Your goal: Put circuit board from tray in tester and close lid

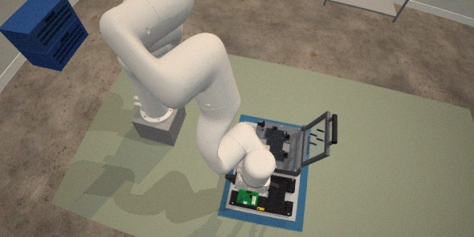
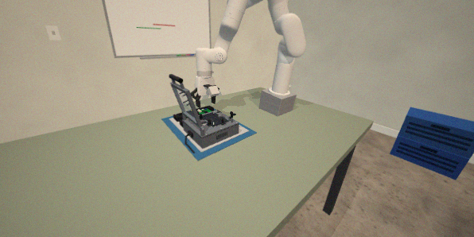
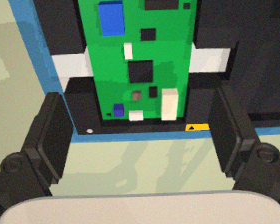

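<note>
Right now my hand is 5 cm above the green circuit board. Round my hand: tester lid (19 cm ahead, 17 cm to the left, 11 cm above); latch hook (23 cm to the left, 2 cm above).
</note>
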